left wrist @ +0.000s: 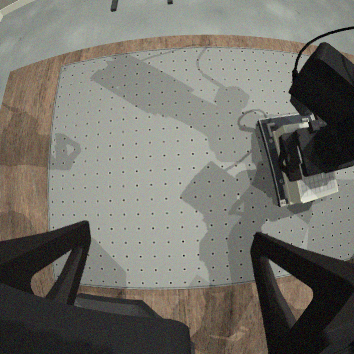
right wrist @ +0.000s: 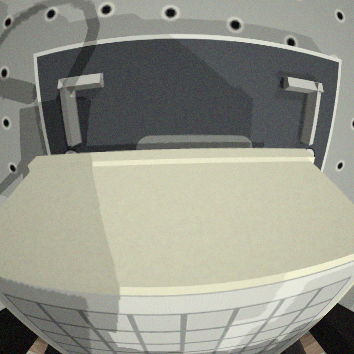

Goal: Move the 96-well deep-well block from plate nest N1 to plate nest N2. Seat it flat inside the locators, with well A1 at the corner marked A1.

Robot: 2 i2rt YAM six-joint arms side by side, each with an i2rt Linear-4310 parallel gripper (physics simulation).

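Places are measured from the left arm's base along level axes (x right, y back, z down), in centimetres.
Pixels of known places: left gripper, fingertip midpoint: (left wrist: 172,238); right gripper, fingertip midpoint: (left wrist: 299,160).
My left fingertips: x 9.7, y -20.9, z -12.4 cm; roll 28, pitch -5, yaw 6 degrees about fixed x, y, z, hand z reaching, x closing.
For each thing: its top centre in the pictures, then the offset to it from my left fingertips. Level surfaces: height alone.
- cream deep-well block at its top centre: (left wrist: 313,158) dz +19.3, dx +21.8, dy -7.8 cm
- dark plate nest at its top centre: (right wrist: 192,237) (left wrist: 298,154) dz +25.0, dx +22.3, dy -9.6 cm
- perforated grey board at its surface level: dz +26.6 cm
- wooden table at its surface level: dz +27.9 cm
The cream deep-well block (left wrist: 320,187) (right wrist: 200,215), with a pale gridded side, is in my right gripper (left wrist: 299,160) (right wrist: 177,322), which is shut on it. The block is over a dark plate nest (left wrist: 270,145) (right wrist: 170,90) and covers its near part in the right wrist view. Two L-shaped corner locators (right wrist: 72,100) (right wrist: 310,105) show beyond the block's edge. The other locators, the block's underside and the height between block and nest are hidden. I cannot read a nest label or an A1 mark. My left gripper (left wrist: 172,238) is open and empty above the board.
The perforated grey board (left wrist: 125,175) (right wrist: 15,145) lies on a wooden table (left wrist: 25,150). The right arm (left wrist: 327,85), with its black cable, reaches in from the right edge of the left wrist view. Arm shadows fall across the board.
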